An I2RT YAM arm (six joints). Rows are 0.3 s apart.
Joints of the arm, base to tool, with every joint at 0 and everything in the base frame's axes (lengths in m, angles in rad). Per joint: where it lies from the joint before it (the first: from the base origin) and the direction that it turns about. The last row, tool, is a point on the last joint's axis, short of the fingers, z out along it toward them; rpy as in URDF.
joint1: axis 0 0 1 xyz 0 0 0.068
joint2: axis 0 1 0 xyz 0.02 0.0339 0.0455
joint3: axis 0 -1 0 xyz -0.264 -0.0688 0
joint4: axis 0 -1 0 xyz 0.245 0.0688 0.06
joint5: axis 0 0 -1 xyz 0.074 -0.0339 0.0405
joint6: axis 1 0 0 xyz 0.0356 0 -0.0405
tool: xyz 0 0 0 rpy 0 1.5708 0
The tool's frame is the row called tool.
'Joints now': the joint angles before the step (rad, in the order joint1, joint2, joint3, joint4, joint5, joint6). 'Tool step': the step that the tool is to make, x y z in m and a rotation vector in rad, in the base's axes. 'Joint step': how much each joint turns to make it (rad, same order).
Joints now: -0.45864 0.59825 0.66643 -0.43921 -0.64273 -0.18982
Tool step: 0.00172 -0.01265 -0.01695 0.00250 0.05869 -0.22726
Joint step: -0.03352 0.00239 -0.05506 0.03430 0.18897 0.05790
